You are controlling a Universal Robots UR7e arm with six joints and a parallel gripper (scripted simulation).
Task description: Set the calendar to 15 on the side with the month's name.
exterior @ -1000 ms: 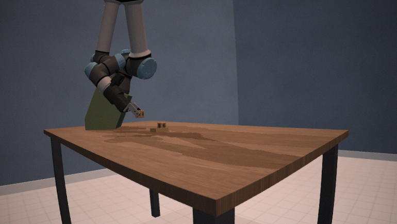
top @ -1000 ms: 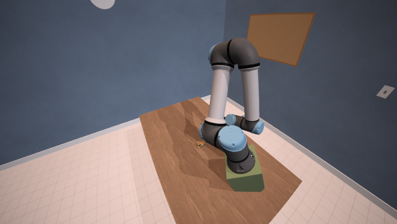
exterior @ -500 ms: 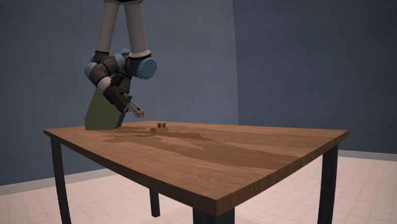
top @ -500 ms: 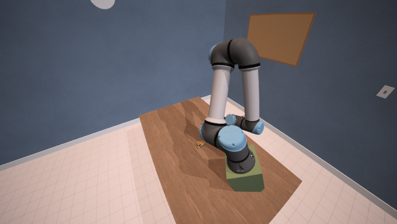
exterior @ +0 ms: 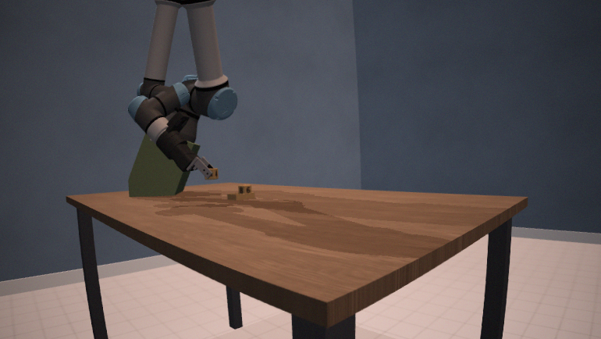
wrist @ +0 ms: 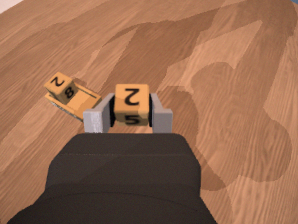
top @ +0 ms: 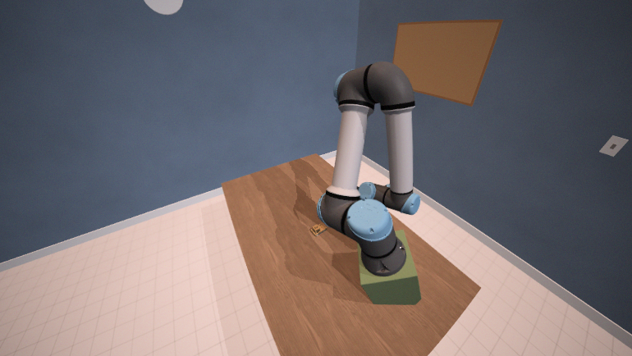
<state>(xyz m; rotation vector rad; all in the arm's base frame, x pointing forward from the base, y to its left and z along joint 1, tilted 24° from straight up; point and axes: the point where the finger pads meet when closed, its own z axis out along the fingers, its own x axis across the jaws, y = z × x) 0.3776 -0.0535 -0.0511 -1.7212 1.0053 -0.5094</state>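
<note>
Right now the wooden tray is 11 cm to the left of my hand and 8 cm below it. The rest, counted from my hand: wooden cube 1 cm ahead, 1 cm below.
</note>
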